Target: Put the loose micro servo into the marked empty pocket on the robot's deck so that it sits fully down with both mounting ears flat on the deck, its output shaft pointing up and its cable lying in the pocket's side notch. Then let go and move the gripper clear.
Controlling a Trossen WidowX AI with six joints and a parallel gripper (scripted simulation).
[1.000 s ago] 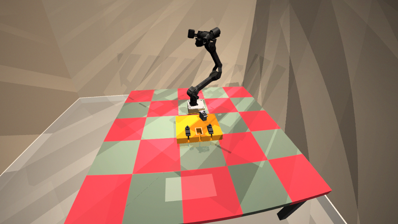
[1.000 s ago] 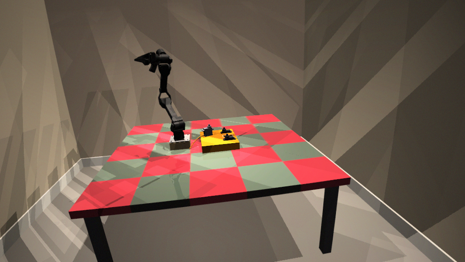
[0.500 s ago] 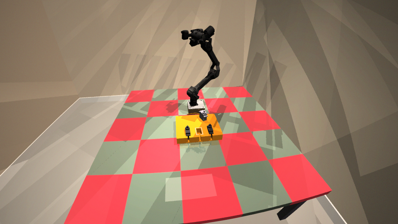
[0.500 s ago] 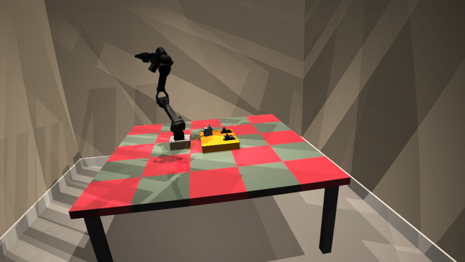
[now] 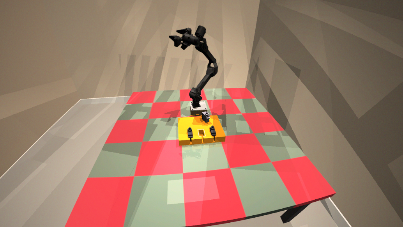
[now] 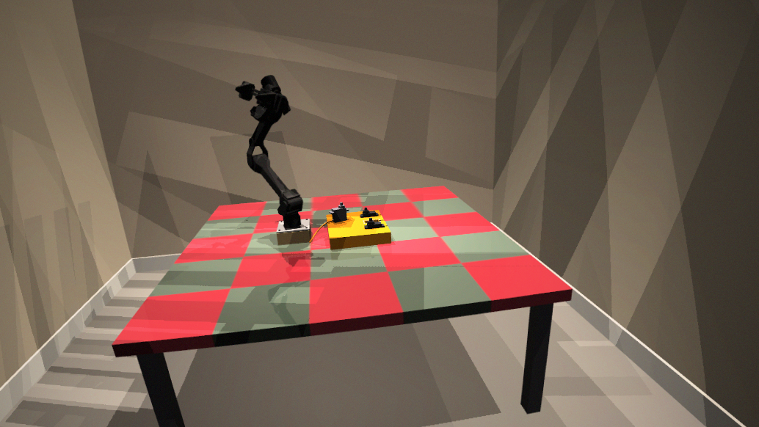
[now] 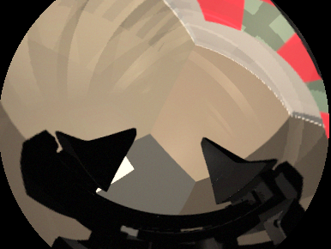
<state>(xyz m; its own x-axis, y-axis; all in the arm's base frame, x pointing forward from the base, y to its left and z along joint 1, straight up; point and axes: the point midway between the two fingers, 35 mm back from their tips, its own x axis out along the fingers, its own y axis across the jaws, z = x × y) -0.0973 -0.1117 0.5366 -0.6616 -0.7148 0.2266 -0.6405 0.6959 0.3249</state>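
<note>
My gripper tip is now 34 cm short of the deck, 9 cm to the right of it and 58 cm above it.
</note>
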